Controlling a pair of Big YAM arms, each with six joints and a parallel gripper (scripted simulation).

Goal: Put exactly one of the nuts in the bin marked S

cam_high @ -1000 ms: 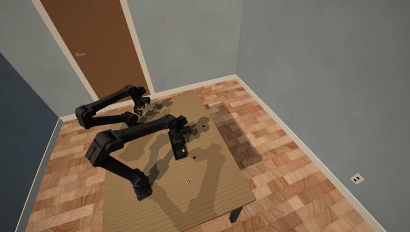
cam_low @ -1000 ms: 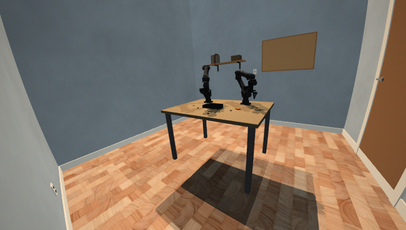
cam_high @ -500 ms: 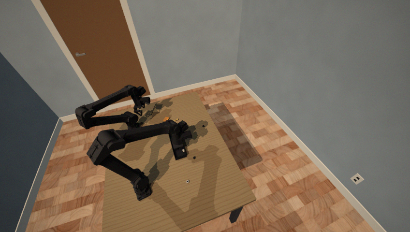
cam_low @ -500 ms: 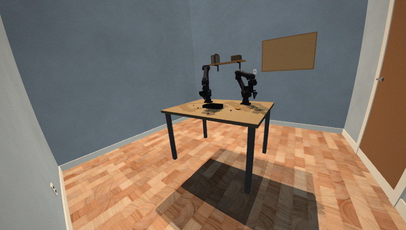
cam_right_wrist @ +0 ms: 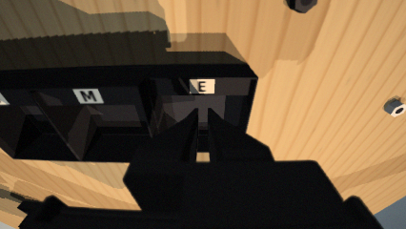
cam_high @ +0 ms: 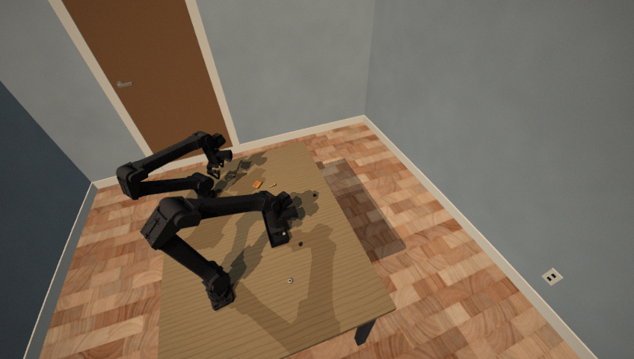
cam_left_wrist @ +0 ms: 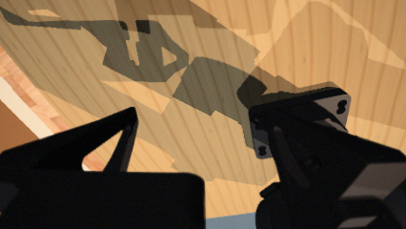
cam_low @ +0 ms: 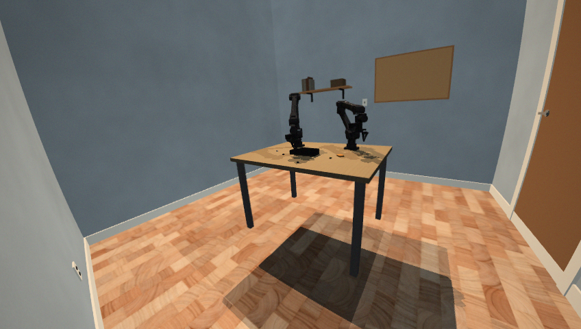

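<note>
Now: the black bin strip 8 cm to the left of my right hand and 2 cm below it. Round my right hand: silver nut: 2 cm behind, 23 cm to the right, 3 cm below; small bolt: 7 cm ahead, 35 cm to the left, 3 cm below; orange block: 2 cm behind, 40 cm to the left, 3 cm below.
</note>
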